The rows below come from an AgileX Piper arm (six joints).
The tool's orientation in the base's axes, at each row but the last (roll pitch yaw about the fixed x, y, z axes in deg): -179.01, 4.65, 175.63; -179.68, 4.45, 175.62; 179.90, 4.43, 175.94; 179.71, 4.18, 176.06; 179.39, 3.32, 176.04; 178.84, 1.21, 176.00; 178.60, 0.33, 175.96; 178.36, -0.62, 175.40; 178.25, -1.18, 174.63; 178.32, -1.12, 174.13; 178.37, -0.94, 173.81; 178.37, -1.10, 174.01
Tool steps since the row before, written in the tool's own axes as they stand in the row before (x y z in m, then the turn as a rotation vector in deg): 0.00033, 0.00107, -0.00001, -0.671, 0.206, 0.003; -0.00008, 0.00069, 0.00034, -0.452, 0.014, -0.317; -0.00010, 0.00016, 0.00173, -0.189, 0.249, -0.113; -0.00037, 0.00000, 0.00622, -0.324, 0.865, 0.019; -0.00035, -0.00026, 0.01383, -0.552, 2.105, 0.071; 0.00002, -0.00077, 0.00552, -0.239, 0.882, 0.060; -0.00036, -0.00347, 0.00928, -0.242, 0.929, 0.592; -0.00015, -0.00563, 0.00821, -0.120, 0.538, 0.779; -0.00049, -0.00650, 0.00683, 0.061, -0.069, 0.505; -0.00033, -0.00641, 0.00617, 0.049, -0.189, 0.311; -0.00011, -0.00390, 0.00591, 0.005, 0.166, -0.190; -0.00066, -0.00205, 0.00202, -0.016, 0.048, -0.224
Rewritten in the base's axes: -0.00025, 0.00109, -0.00004, 0.683, 0.154, 0.048; 0.00016, 0.00068, -0.00034, 0.426, -0.017, 0.351; 0.00024, 0.00015, -0.00172, 0.197, 0.235, 0.128; 0.00082, -0.00003, -0.00618, 0.383, 0.841, 0.009; 0.00114, -0.00019, -0.01379, 0.698, 2.062, -0.017; 0.00005, -0.00066, -0.00553, 0.301, 0.864, -0.037; 0.00018, -0.00326, -0.00936, 0.311, 0.924, -0.568; -0.00037, -0.00538, -0.00837, 0.156, 0.549, -0.765; -0.00024, -0.00629, -0.00703, -0.076, -0.047, -0.506; -0.00043, -0.00621, -0.00636, -0.073, -0.173, -0.315; -0.00039, -0.00371, -0.00602, 0.016, 0.160, 0.195; 0.00041, -0.00205, -0.00209, 0.025, 0.039, 0.225
